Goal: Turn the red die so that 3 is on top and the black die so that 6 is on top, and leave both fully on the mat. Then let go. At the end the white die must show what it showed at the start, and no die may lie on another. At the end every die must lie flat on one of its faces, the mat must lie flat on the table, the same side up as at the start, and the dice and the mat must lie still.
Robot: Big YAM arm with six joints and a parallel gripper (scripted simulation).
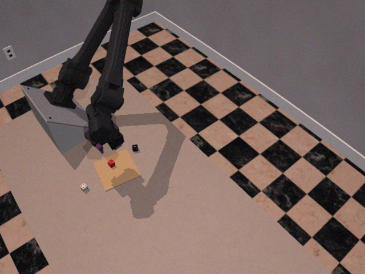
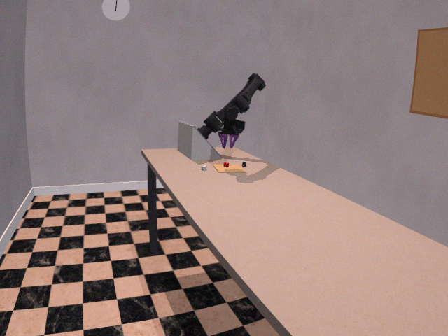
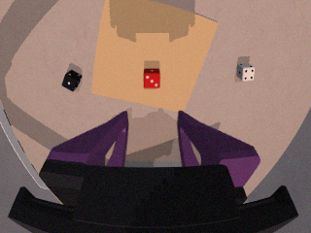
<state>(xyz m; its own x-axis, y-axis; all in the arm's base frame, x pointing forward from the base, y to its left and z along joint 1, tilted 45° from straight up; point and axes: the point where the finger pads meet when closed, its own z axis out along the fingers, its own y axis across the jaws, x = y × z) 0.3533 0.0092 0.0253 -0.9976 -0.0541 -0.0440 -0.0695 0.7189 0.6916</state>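
Right now my hand is 110 mm to the right of the black die, 100 mm above it and 10 mm past it. From my hand the other things lie so: orange mat 110 mm below, 20 mm ahead; then white die 130 mm to the right, 100 mm below, 20 mm ahead; then red die 90 mm below.
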